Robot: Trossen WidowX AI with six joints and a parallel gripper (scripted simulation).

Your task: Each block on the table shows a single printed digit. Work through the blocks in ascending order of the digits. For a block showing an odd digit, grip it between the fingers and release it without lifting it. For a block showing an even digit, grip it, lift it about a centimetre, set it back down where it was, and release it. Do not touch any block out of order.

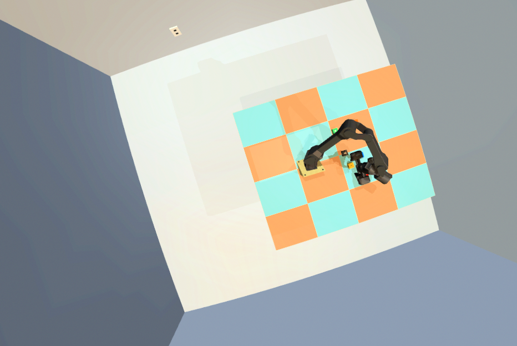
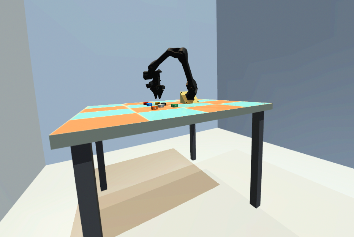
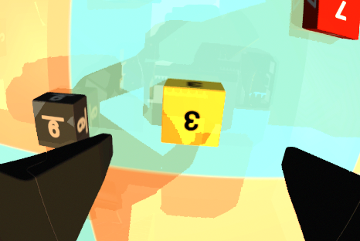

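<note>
Right now my gripper tip is 4 cm above the yellow block. The rest, counted from my gripper tip: red block: 8 cm ahead, 7 cm to the right, 4 cm below; dark grey block: 2 cm behind, 9 cm to the left, 4 cm below; blue block: 8 cm ahead, 5 cm to the left, 4 cm below.
</note>
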